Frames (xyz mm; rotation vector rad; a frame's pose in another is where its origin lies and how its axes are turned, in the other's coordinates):
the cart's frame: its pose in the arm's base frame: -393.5 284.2 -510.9 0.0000 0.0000 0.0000
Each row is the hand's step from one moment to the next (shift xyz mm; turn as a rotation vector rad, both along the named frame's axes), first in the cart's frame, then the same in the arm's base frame.
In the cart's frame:
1: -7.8 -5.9 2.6 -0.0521 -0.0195 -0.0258
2: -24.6 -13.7 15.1 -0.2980 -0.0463 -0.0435
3: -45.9 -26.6 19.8 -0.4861 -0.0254 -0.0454
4: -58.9 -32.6 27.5 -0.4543 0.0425 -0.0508
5: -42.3 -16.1 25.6 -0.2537 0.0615 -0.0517
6: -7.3 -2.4 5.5 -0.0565 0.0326 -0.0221
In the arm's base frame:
1: -7.8 -5.9 2.6 -0.0521 -0.0195 -0.0258
2: -24.6 -13.7 15.1 -0.2980 -0.0463 -0.0435
3: -45.9 -26.6 19.8 -0.4861 -0.0254 -0.0454
4: -58.9 -32.6 27.5 -0.4543 0.0425 -0.0508
5: -42.3 -16.1 25.6 -0.2537 0.0615 -0.0517
6: -7.3 -2.4 5.5 -0.0565 0.0326 -0.0221

